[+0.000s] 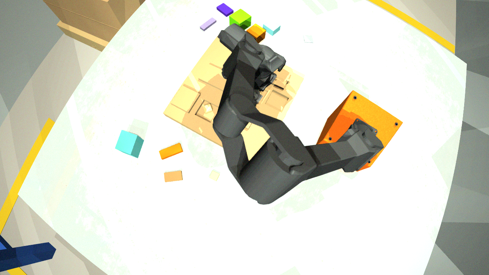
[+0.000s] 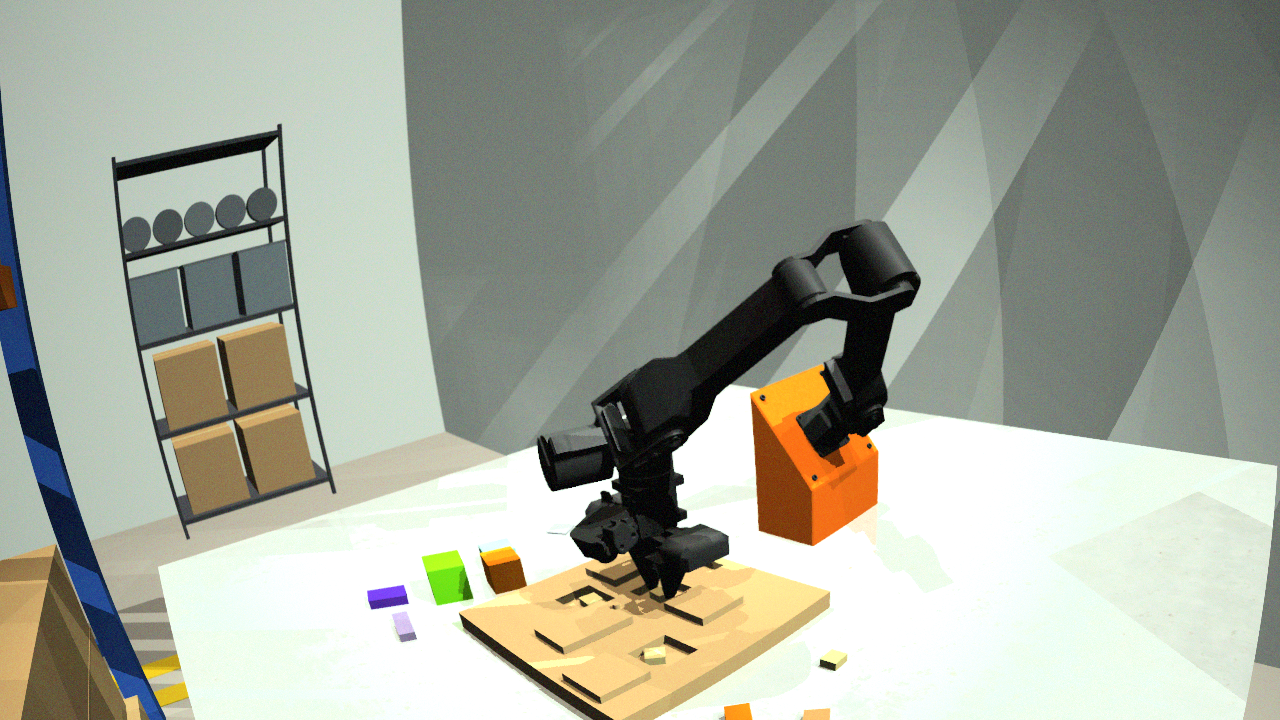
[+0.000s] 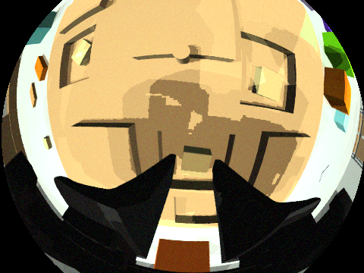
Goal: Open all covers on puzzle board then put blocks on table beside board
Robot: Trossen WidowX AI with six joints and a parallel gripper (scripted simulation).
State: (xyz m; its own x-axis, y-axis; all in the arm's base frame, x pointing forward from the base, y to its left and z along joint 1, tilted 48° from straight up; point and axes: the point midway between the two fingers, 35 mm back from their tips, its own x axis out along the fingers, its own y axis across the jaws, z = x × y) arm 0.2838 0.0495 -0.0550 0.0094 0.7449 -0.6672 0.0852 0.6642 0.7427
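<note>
Right now the orange flat piece is 250 mm to the left of my gripper tip, 120 mm ahead of it and 10 mm below it. Also, from my gripper tip: orange cube: 190 mm to the right, 100 mm ahead; then green cube: 210 mm to the right, 170 mm ahead, 10 mm above; then pale cyan block: 250 mm to the right, 70 mm ahead.
</note>
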